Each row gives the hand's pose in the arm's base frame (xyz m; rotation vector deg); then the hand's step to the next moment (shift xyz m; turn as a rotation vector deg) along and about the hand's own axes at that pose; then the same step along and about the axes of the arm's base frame.
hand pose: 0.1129 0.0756 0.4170 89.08 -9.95 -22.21
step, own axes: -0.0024 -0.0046 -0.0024 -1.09 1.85 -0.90
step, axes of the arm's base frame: -0.0020 0.0032 -0.0043 -0.45 1.17 1.96
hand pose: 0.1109 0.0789 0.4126 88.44 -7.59 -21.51
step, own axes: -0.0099 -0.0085 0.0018 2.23 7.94 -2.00
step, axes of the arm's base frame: -0.0111 0.0016 -0.0069 3.94 1.06 7.44
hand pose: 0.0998 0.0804 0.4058 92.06 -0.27 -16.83
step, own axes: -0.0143 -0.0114 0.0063 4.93 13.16 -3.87
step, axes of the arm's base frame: -0.0170 -0.0029 -0.0087 7.82 2.07 12.12
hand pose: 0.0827 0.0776 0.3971 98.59 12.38 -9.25
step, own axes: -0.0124 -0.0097 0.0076 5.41 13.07 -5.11
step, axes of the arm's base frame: -0.0142 -0.0067 -0.0077 8.25 3.34 12.13
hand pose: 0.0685 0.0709 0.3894 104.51 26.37 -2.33
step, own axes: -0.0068 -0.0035 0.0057 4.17 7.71 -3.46
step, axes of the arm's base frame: -0.0062 -0.0065 -0.0032 5.68 2.67 7.03
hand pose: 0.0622 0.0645 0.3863 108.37 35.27 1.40
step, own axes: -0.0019 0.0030 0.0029 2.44 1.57 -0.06
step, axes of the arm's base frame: 0.0004 -0.0041 0.0020 2.72 0.66 0.75
